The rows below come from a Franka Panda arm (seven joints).
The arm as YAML. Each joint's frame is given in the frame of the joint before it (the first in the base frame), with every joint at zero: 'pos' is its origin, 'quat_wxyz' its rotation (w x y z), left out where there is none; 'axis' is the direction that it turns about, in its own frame. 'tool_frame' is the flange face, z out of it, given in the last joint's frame.
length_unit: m
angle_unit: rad
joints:
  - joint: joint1
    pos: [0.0, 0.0, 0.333]
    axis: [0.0, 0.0, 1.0]
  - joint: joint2
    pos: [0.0, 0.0, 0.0]
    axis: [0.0, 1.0, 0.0]
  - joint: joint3
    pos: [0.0, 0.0, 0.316]
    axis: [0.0, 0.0, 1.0]
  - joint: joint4
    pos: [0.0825, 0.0, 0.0]
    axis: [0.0, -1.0, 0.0]
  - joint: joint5
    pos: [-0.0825, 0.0, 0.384]
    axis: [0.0, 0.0, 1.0]
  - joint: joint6
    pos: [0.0, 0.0, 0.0]
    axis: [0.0, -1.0, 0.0]
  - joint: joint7
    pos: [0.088, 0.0, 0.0]
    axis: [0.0, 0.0, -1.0]
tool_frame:
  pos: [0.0, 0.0, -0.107]
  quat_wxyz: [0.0, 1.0, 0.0, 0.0]
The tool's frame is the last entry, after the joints.
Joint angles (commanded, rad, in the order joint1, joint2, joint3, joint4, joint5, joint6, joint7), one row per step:
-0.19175 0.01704 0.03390 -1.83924 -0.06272 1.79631 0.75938
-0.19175 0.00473 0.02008 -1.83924 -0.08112 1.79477 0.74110
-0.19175 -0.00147 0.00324 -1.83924 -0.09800 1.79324 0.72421
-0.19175 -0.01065 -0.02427 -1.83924 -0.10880 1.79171 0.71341
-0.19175 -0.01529 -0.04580 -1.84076 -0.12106 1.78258 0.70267
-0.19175 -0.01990 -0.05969 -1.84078 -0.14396 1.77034 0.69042
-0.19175 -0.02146 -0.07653 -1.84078 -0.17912 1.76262 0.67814
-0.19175 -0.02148 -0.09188 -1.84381 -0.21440 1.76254 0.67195
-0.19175 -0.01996 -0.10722 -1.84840 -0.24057 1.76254 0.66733
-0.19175 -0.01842 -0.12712 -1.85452 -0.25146 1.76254 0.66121
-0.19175 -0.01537 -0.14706 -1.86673 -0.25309 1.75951 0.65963
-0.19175 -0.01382 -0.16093 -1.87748 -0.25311 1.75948 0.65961
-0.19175 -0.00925 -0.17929 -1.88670 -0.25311 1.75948 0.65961
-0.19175 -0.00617 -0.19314 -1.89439 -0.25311 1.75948 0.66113
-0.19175 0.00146 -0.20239 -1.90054 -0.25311 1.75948 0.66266
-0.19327 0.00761 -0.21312 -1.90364 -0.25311 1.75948 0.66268
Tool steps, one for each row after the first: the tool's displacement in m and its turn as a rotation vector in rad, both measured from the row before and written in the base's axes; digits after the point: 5 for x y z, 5 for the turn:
-0.00388 -0.00870 0.00687 -0.01854 -0.00654 0.00936
-0.00331 -0.01040 0.00346 -0.01595 -0.00035 0.00434
-0.00533 -0.01554 0.00507 -0.01090 -0.00447 -0.01412
-0.00517 -0.01233 0.00120 -0.00937 0.00951 -0.00876
-0.00466 -0.00905 0.00177 -0.01869 0.01407 0.00241
-0.00445 -0.01179 0.00069 -0.03013 0.01629 0.00276
-0.00364 -0.01099 -0.00087 -0.03109 0.01325 -0.00055
-0.00353 -0.01013 -0.00253 -0.02180 0.01398 -0.00423
-0.00445 -0.01107 -0.00354 -0.00669 0.01173 -0.01113
-0.00537 -0.00993 -0.00763 0.00436 0.01816 -0.01866
-0.00404 -0.00660 -0.00590 0.00413 0.01164 -0.01383
-0.00446 -0.00893 -0.00678 0.00434 0.01307 -0.01834
-0.00369 -0.00658 -0.00523 0.00323 0.00987 -0.01530
-0.00184 -0.00445 -0.00690 0.00349 0.01290 -0.01072
-0.00241 -0.00603 -0.00468 0.00233 0.00890 -0.01227

